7 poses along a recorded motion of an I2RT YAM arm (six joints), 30 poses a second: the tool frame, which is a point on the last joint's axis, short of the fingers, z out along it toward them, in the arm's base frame.
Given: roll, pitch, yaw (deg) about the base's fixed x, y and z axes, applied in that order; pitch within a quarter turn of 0, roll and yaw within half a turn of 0; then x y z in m.
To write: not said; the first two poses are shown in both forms.
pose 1, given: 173.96 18.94 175.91 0.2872 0.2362 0.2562
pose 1, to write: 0.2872 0.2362 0.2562 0.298 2.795 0.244
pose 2, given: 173.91 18.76 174.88 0.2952 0.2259 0.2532
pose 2, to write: 0.2952 0.2259 0.2532 0.303 2.798 0.231
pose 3, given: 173.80 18.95 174.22 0.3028 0.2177 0.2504
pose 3, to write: 0.3028 0.2177 0.2504 0.305 2.794 0.222
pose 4, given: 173.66 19.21 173.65 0.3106 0.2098 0.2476
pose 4, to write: 0.3106 0.2098 0.2476 0.307 2.789 0.215
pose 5, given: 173.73 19.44 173.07 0.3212 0.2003 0.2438
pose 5, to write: 0.3212 0.2003 0.2438 0.300 2.786 0.198
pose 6, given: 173.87 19.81 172.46 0.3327 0.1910 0.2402
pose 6, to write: 0.3327 0.1910 0.2402 0.288 2.780 0.175
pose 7, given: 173.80 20.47 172.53 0.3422 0.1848 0.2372
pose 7, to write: 0.3422 0.1848 0.2372 0.282 2.769 0.171
